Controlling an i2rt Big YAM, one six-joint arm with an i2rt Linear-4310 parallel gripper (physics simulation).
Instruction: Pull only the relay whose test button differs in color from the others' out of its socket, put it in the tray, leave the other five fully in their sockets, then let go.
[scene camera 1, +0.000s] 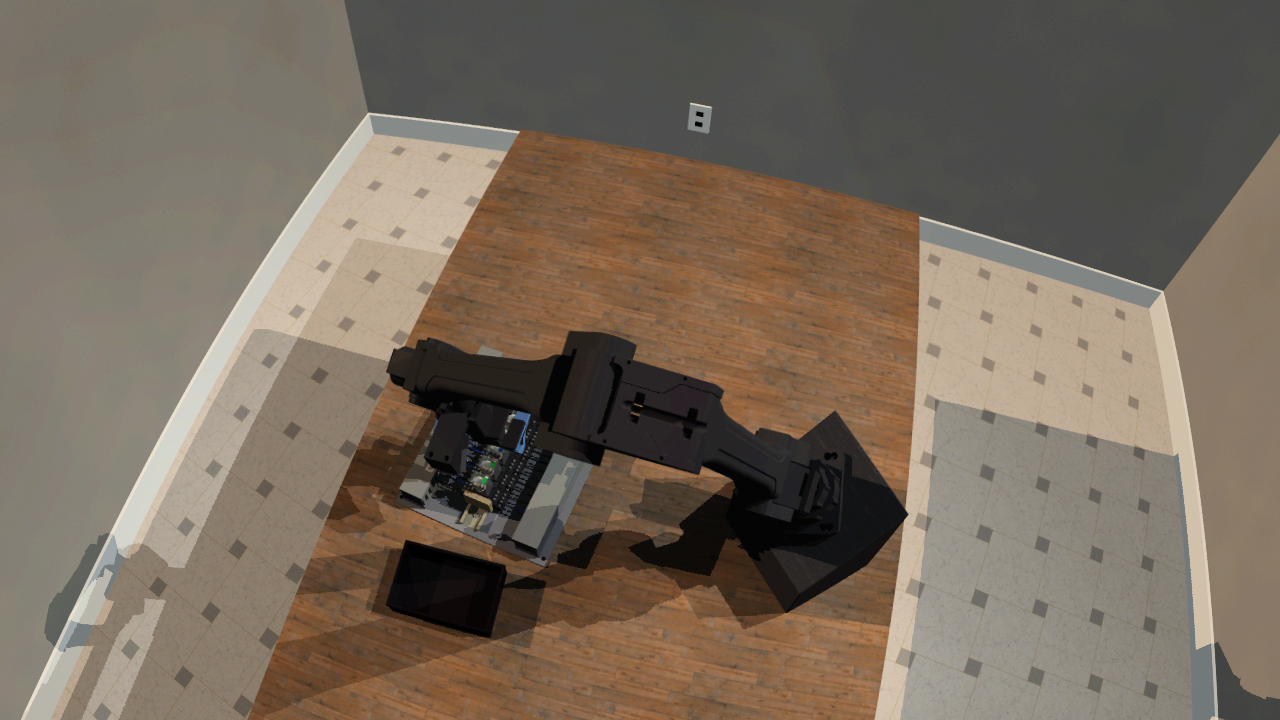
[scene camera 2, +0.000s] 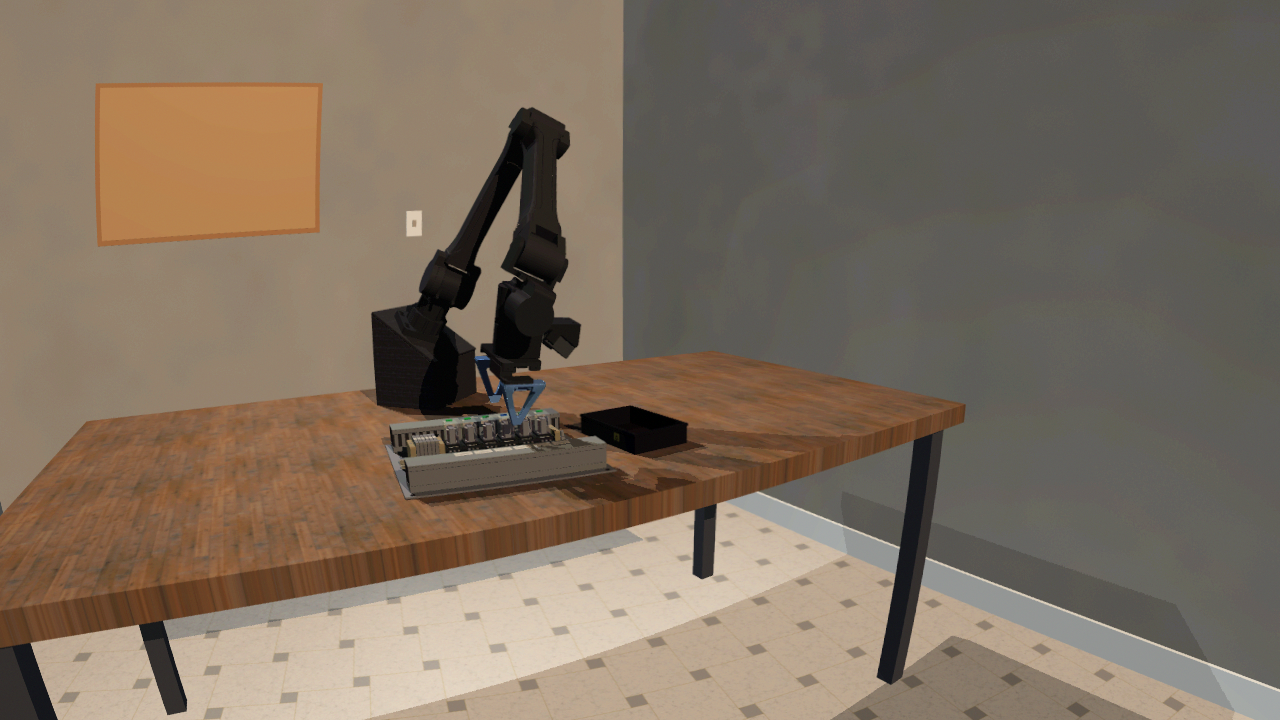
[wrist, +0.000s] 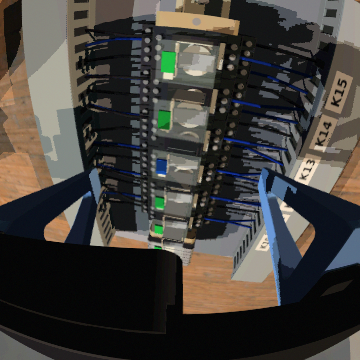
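Where they show: gripper, between the fingertips: (scene camera 1: 494, 444) (scene camera 2: 504, 413) (wrist: 178, 176); arm's base, origin of its link: (scene camera 1: 814, 492) (scene camera 2: 420, 330).
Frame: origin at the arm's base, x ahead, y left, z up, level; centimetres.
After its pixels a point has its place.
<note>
The relay with the blue test button (wrist: 182, 167) @[y 0.5, x 48.1, z -8.8 cm] is third from the top of the row in the wrist view, seated between green-button relays. Green-button relays (wrist: 195, 59) @[y 6.6, x 48.8, z -8.8 cm] (wrist: 187, 115) @[y 3.7, x 48.4, z -8.8 cm] (wrist: 177, 204) @[y -4.7, x 47.3, z -10.7 cm] (wrist: 176, 229) @[y -7.7, x 47.1, z -10.5 cm] sit above and below it in their sockets; the lowest is partly hidden by the gripper's body. My gripper (wrist: 178, 176) @[y 0.3, x 48.0, z -8.2 cm] (scene camera 2: 505, 411) @[y 0.3, x 48.0, z -8.2 cm] is open and empty, with its fingertips apart on either side of the row, about level with the blue-button relay in the wrist view. Its exact height is unclear. The black tray (scene camera 1: 454, 556) @[y 18.5, x 49.0, z -12.7 cm] (scene camera 2: 662, 436) @[y 24.4, x 56.8, z -13.5 cm] stands beside the relay panel and looks empty.
Grey wiring ducts (scene camera 1: 550, 510) @[y 7.3, x 36.9, z -11.3 cm] (scene camera 2: 505, 470) (wrist: 45, 75) @[y 5.9, x 38.1, z -11.3 cm] run along both sides of the relay row, with thin wires between. A tan end block (wrist: 175, 21) @[y 8.3, x 47.5, z -11.6 cm] stands at the row's end nearest the tray. The arm's black base (scene camera 2: 398, 367) @[y -6.7, x 4.4, z -6.9 cm] stands on the wooden table (scene camera 2: 268, 501) @[y -39.1, x 51.3, z -15.6 cm].
</note>
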